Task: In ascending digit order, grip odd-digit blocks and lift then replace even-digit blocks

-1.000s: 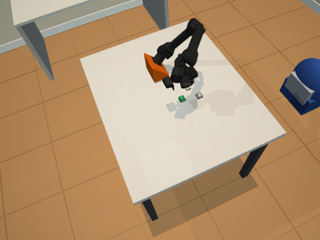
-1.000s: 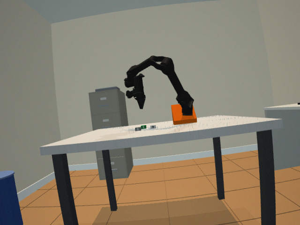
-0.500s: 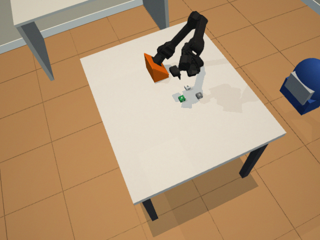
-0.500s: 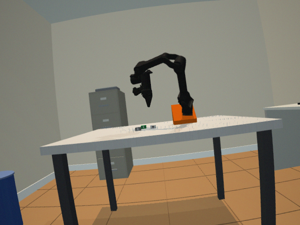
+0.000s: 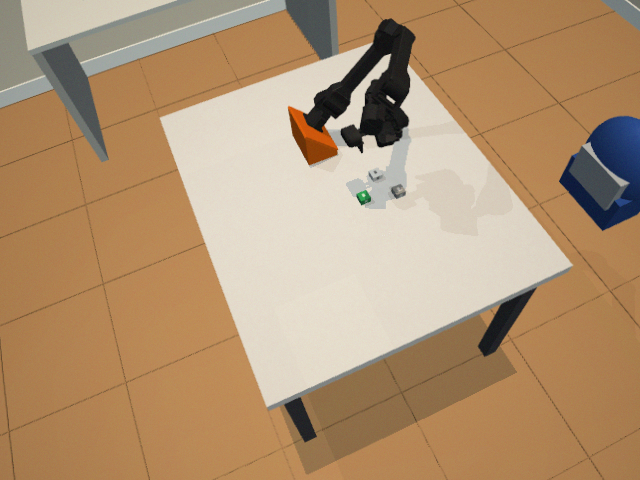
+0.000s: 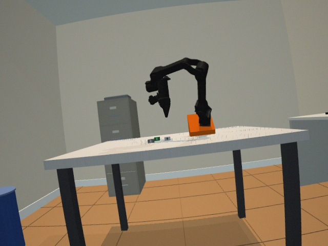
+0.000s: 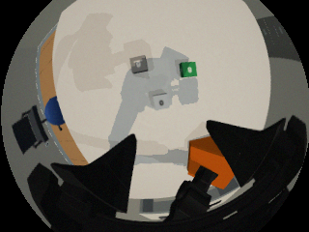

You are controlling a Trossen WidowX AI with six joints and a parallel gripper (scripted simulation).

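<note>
My gripper tip is 1 cm short of the white block and 12 cm above it. Also, from my gripper tip: green block (8 cm ahead, 6 cm to the right, 12 cm below); then grey block (9 cm ahead, 5 cm to the left, 12 cm below).
</note>
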